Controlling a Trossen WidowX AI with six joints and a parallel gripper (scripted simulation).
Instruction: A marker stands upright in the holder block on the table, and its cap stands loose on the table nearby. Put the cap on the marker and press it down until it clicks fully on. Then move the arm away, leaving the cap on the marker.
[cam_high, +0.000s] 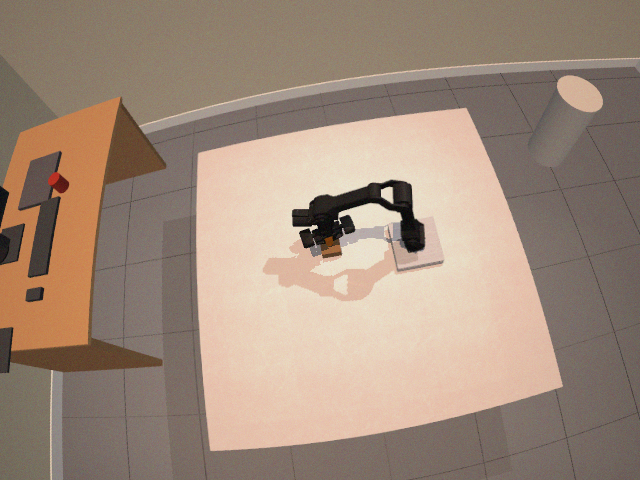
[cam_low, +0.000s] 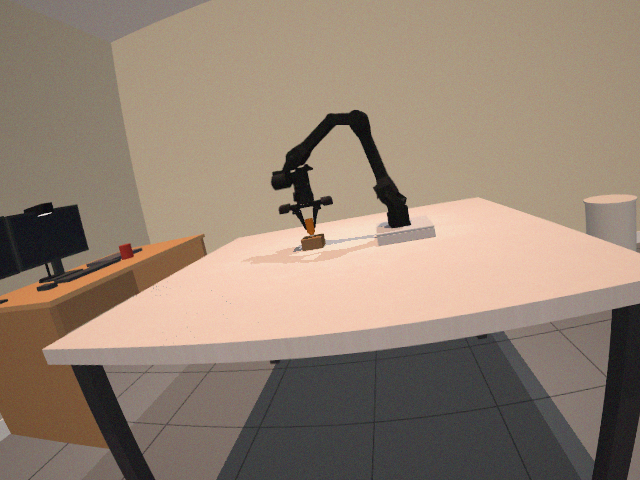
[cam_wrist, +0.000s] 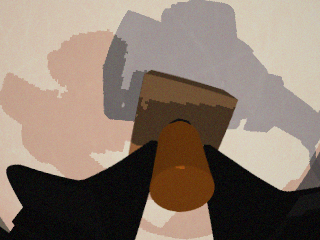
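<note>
The orange marker is right at my gripper tip. Round my gripper tip: orange cap 1 cm above; holder block 5 cm below.
</note>
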